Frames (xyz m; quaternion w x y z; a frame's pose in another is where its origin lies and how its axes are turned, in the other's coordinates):
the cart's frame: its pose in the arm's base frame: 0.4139 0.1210 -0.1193 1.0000 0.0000 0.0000 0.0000
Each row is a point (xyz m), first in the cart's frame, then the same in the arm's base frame.
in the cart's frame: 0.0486 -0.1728 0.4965
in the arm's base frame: 0.4625 -0.0518 0.3772
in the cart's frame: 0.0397 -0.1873 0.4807
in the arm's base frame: 0.4536 -0.0663 0.3614
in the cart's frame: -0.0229 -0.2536 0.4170
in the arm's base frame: 0.3910 -0.1326 0.2977
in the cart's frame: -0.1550 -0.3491 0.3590
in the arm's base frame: 0.2589 -0.2281 0.2397
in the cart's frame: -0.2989 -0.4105 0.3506
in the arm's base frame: 0.1150 -0.2895 0.2313
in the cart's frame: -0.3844 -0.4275 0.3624
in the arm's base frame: 0.0295 -0.3065 0.2431
